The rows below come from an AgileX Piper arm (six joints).
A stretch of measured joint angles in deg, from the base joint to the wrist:
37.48 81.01 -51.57 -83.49 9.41 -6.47
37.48 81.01 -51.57 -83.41 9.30 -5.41
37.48 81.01 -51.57 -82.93 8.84 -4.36
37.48 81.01 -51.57 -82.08 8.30 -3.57
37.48 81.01 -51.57 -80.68 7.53 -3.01
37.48 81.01 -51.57 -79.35 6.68 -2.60
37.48 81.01 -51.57 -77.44 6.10 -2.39
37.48 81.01 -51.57 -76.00 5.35 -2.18
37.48 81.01 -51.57 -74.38 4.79 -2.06
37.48 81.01 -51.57 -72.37 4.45 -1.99
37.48 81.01 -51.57 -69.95 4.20 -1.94
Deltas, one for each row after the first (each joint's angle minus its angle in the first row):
0.00 0.00 0.00 0.08 -0.11 1.06
0.00 0.00 0.00 0.56 -0.57 2.11
0.00 0.00 0.00 1.41 -1.11 2.90
0.00 0.00 0.00 2.81 -1.88 3.46
0.00 0.00 0.00 4.14 -2.73 3.87
0.00 0.00 0.00 6.05 -3.31 4.08
0.00 0.00 0.00 7.49 -4.06 4.29
0.00 0.00 0.00 9.11 -4.62 4.41
0.00 0.00 0.00 11.12 -4.96 4.48
0.00 0.00 0.00 13.54 -5.21 4.53

